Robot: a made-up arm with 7 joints.
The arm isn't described. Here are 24 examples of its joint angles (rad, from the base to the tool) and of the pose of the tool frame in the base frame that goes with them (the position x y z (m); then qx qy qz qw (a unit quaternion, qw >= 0)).
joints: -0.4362 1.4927 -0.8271 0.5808 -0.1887 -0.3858 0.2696
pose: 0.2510 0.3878 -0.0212 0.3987 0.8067 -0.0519 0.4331
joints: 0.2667 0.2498 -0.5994 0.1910 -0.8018 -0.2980 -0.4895
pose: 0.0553 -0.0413 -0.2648 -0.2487 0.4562 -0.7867 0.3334
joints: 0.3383 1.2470 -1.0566 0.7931 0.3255 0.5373 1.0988
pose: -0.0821 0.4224 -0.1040 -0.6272 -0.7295 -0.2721 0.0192
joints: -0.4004 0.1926 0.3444 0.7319 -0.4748 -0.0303 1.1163
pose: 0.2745 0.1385 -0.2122 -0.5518 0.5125 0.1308 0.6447
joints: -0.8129 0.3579 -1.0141 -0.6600 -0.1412 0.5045 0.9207
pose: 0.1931 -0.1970 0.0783 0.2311 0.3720 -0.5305 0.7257
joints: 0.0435 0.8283 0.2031 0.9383 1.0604 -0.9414 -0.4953
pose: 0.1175 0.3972 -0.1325 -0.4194 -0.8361 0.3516 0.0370
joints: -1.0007 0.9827 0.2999 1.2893 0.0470 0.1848 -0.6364
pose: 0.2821 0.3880 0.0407 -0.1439 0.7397 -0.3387 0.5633
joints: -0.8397 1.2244 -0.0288 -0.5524 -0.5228 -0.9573 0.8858
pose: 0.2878 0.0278 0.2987 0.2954 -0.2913 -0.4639 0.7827
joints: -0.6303 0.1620 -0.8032 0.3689 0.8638 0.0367 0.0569
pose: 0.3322 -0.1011 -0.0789 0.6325 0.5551 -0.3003 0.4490
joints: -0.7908 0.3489 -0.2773 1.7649 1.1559 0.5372 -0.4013
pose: 0.2200 0.2463 -0.1410 -0.1320 -0.9667 -0.0492 0.2135
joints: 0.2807 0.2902 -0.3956 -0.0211 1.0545 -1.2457 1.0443
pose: 0.1487 0.0181 -0.1930 0.2861 0.2113 -0.4999 0.7897
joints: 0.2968 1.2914 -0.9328 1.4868 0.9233 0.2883 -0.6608
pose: -0.0210 0.4889 0.0415 -0.0303 -0.6131 -0.2641 0.7439
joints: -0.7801 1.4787 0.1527 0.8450 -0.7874 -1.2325 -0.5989
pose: 0.2696 0.3945 0.2765 0.5787 0.2592 -0.0794 0.7691
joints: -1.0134 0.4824 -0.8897 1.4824 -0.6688 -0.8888 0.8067
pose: 0.3469 0.1664 -0.1146 0.0271 0.4630 -0.1142 0.8786
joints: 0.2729 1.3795 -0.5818 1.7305 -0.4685 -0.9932 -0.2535
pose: -0.0824 0.4899 0.1078 0.1380 0.9819 0.0412 0.1228
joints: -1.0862 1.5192 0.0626 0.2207 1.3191 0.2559 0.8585
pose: 0.2223 0.2444 0.4545 0.4190 0.0245 0.7594 0.4971
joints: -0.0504 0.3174 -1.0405 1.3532 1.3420 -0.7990 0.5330
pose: -0.0141 0.1418 -0.3058 -0.5962 -0.5537 0.5799 0.0410
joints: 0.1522 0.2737 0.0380 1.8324 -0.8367 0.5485 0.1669
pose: -0.2335 0.1003 -0.1859 0.7616 -0.6079 -0.1782 0.1368
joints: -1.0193 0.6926 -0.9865 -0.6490 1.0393 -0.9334 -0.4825
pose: 0.1961 -0.1591 0.1665 0.9757 -0.1735 -0.0644 0.1174
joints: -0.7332 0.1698 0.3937 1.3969 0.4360 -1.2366 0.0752
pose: 0.2854 0.1165 -0.1889 0.1336 0.4637 -0.4414 0.7565
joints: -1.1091 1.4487 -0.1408 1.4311 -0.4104 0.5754 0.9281
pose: 0.1782 0.4403 0.1410 -0.4307 0.4745 0.5073 0.5762
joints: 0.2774 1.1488 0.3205 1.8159 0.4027 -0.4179 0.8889
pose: -0.1887 0.4371 0.0275 0.0652 0.8288 0.5153 0.2081
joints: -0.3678 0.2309 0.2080 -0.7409 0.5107 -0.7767 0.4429
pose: 0.2847 0.1013 0.1822 0.4093 -0.1176 -0.1270 0.8958
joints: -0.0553 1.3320 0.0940 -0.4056 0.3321 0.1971 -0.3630
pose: 0.3225 0.2080 0.1098 0.5551 0.7416 -0.0526 0.3731
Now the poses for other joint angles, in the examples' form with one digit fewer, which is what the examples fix.
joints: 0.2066 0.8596 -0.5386 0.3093 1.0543 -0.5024 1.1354
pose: 0.118 0.215 -0.236 0.582 0.536 -0.228 0.567
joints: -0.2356 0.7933 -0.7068 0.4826 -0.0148 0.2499 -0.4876
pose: 0.198 0.211 -0.219 0.158 0.907 -0.388 0.039
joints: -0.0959 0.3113 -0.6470 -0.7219 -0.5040 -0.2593 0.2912
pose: 0.209 -0.118 0.013 -0.041 0.204 -0.767 0.607
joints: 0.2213 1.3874 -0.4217 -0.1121 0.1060 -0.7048 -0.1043
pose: 0.194 0.236 -0.130 0.554 0.631 -0.486 0.242
